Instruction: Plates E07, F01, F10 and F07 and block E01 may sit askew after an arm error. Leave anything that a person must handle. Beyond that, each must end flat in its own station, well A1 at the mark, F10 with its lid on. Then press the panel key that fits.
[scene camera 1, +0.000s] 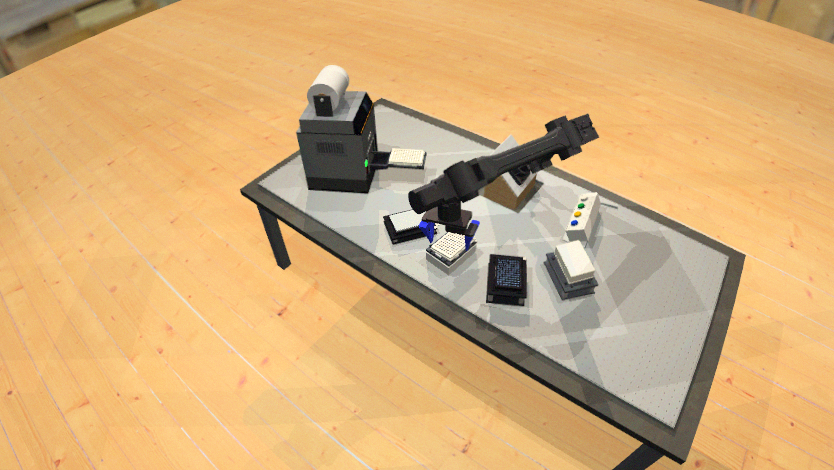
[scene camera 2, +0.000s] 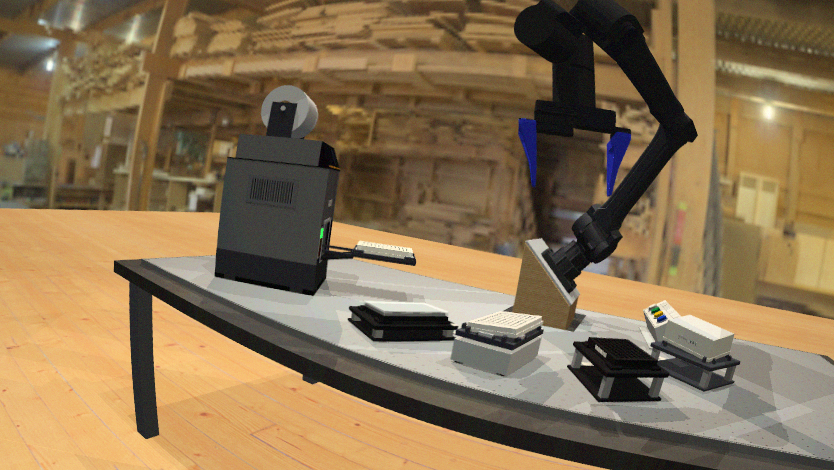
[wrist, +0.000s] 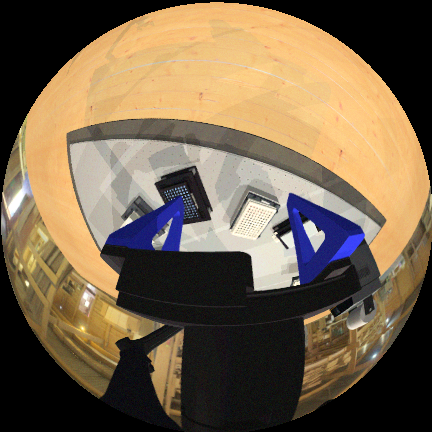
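Observation:
My gripper (scene camera 1: 449, 242) (scene camera 2: 571, 190) (wrist: 236, 198) is open and empty, high above the middle stations. A white well plate (scene camera 1: 450, 245) (scene camera 2: 505, 323) (wrist: 255, 215) sits on a pale block station and looks slightly tilted in scene camera 2. A black plate (scene camera 1: 508, 272) (scene camera 2: 625, 352) (wrist: 182, 201) lies on a black stand. A smooth white-topped plate (scene camera 1: 403, 220) (scene camera 2: 406, 308) lies on a low black station. A thick white block (scene camera 1: 574, 260) (scene camera 2: 698, 336) rests on a grey stand. Another white plate (scene camera 1: 407, 156) (scene camera 2: 384, 249) lies on the machine's tray. Labels and A1 marks are unreadable.
The tall dark machine (scene camera 1: 335, 157) (scene camera 2: 271, 221) carries a white roll and a green light. The button panel (scene camera 1: 583, 214) (scene camera 2: 656, 319) has green, yellow and blue keys plus a pale one. The arm's wedge base (scene camera 1: 508, 191) (scene camera 2: 542, 297) stands behind the stations.

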